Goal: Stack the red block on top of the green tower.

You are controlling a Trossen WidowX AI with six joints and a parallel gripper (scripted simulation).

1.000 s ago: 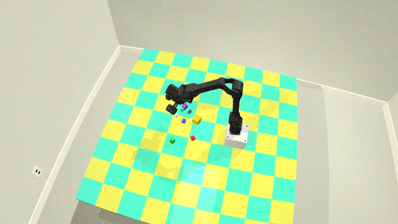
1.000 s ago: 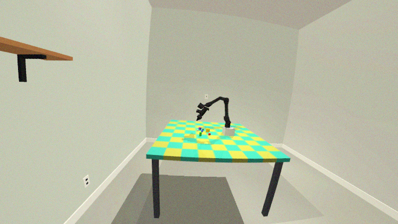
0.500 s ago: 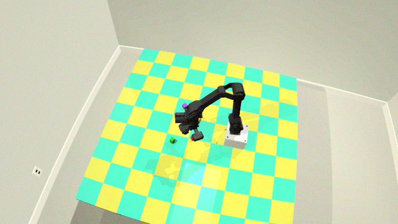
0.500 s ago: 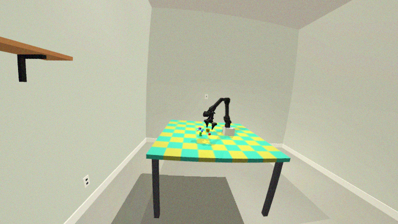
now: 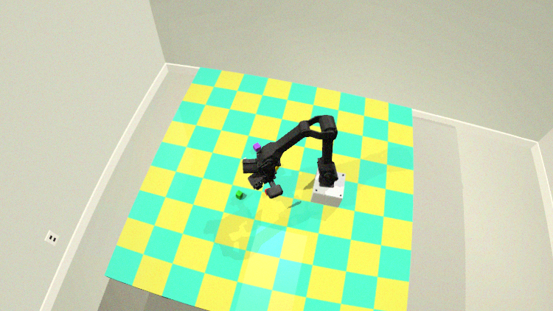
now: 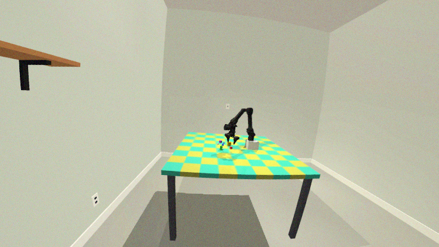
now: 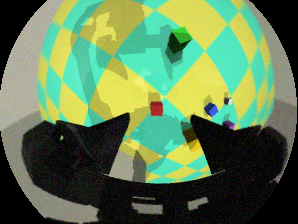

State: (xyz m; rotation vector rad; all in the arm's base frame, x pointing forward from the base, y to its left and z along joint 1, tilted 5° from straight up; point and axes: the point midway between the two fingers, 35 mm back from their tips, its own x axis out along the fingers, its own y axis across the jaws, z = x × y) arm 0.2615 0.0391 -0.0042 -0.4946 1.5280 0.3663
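Right now the red block is 50 mm below my gripper tip and 10 mm behind it. Round my gripper tip: blue block 120 mm to the right, 70 mm ahead, 50 mm below; then yellow block 130 mm to the right, 40 mm below, 20 mm behind.
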